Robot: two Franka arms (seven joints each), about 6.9 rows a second.
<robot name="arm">
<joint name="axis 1" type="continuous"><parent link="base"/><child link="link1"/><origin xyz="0 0 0.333" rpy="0 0 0"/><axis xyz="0 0 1"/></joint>
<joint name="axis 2" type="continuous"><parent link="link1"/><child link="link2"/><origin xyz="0 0 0" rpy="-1.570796 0 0"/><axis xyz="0 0 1"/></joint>
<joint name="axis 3" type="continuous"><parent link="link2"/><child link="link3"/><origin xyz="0 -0.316 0" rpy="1.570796 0 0"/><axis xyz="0 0 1"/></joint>
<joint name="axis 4" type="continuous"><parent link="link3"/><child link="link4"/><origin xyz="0.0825 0 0" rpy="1.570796 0 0"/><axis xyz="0 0 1"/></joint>
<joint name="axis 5" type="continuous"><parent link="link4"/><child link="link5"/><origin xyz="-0.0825 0.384 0" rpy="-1.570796 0 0"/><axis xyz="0 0 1"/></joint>
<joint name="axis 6" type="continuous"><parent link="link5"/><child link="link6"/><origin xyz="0 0 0" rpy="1.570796 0 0"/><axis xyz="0 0 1"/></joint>
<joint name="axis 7" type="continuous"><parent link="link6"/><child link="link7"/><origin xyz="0.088 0 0" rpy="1.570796 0 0"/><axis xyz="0 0 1"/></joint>
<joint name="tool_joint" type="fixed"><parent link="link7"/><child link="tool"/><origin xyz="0 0 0.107" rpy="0 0 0"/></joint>
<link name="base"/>
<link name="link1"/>
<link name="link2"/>
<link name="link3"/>
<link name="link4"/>
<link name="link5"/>
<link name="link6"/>
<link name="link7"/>
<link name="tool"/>
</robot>
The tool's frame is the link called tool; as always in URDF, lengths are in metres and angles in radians. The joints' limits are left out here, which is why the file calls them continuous.
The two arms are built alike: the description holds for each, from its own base.
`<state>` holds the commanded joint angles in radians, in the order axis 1, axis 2, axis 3, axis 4, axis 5, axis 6, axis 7, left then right.
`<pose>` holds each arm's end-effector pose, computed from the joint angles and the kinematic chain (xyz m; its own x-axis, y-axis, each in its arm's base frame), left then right.
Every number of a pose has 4 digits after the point.
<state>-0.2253 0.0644 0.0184 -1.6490 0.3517 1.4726 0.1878 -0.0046 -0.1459 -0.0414 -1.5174 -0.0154 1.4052 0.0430</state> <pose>0.5517 -0.0756 0.5523 0.8965 -0.3330 -0.2923 -0.4154 -0.8613 -0.2927 0.4867 -0.0263 0.7105 0.9953 -0.0911 0.0339 -0.0915 -0.9958 0.0076</pose>
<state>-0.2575 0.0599 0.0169 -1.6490 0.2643 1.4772 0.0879 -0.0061 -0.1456 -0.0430 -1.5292 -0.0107 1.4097 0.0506</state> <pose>0.5457 -0.1033 0.5520 0.9246 -0.2888 -0.2483 -0.3474 -0.9068 -0.2388 0.4878 -0.0274 0.7054 0.9945 -0.1009 0.0261 -0.1010 -0.9949 0.0030</pose>
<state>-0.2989 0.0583 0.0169 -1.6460 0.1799 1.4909 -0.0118 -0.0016 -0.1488 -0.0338 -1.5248 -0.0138 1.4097 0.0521</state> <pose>0.5396 -0.1354 0.5529 0.9463 -0.2470 -0.2084 -0.2855 -0.9412 -0.1808 0.4867 -0.0206 0.7090 0.9954 -0.0894 0.0340 -0.0896 -0.9960 0.0068</pose>
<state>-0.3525 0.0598 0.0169 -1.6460 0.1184 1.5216 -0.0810 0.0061 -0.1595 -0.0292 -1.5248 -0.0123 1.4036 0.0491</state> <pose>0.5329 -0.1722 0.5531 0.9549 -0.2417 -0.1727 -0.2656 -0.9549 -0.1325 0.4822 -0.0142 0.7136 0.9965 -0.0740 0.0385 -0.0742 -0.9972 0.0055</pose>
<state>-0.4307 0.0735 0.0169 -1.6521 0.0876 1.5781 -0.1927 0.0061 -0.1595 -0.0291 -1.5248 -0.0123 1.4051 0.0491</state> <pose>0.5246 -0.2205 0.5460 0.9678 -0.2172 -0.1275 -0.2319 -0.9660 -0.1142 0.4824 -0.0142 0.7138 0.9965 -0.0739 0.0400 -0.0741 -0.9972 0.0055</pose>
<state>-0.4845 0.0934 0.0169 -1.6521 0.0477 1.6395 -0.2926 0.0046 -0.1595 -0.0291 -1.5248 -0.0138 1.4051 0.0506</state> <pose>0.5200 -0.2576 0.5388 0.9805 -0.1758 -0.0874 -0.1826 -0.9802 -0.0770 0.4823 -0.0151 0.7138 0.9962 -0.0771 0.0401 -0.0774 -0.9970 0.0069</pose>
